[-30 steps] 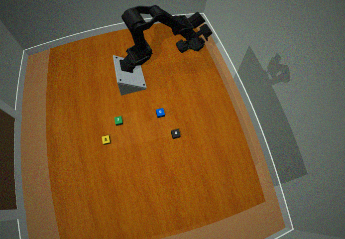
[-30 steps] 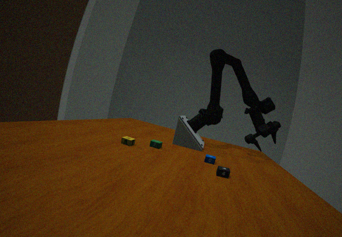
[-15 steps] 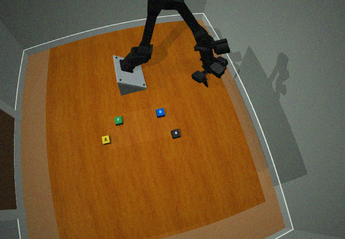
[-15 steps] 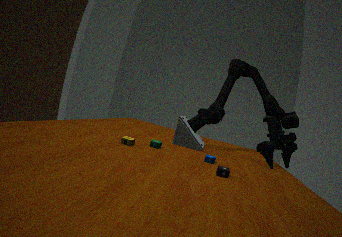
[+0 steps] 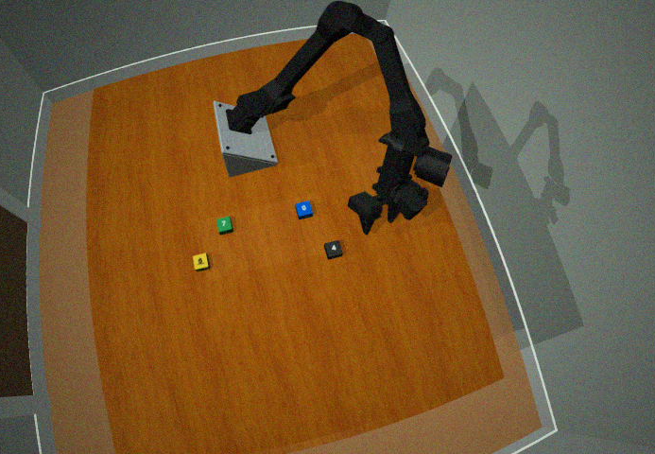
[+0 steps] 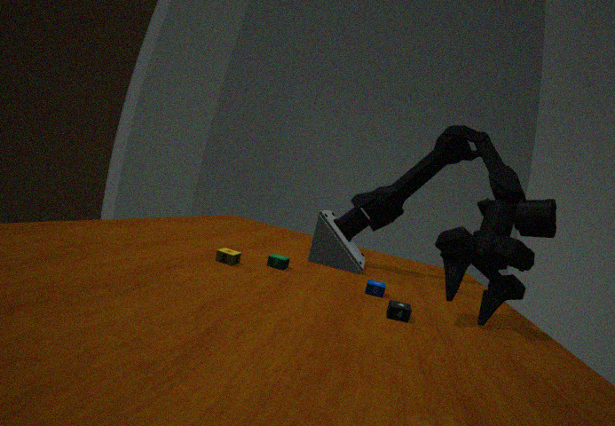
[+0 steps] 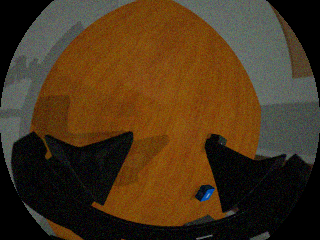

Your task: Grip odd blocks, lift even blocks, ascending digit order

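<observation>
Now: gripper tip 9 cm past the blue block, 14 cm to the left of it and 1 cm above it. Round my gripper tip: black block 2 cm ahead, 11 cm to the right, 1 cm below; green block 10 cm behind, 33 cm to the right, 1 cm below; yellow block 3 cm behind, 40 cm to the right, 1 cm below.
</observation>
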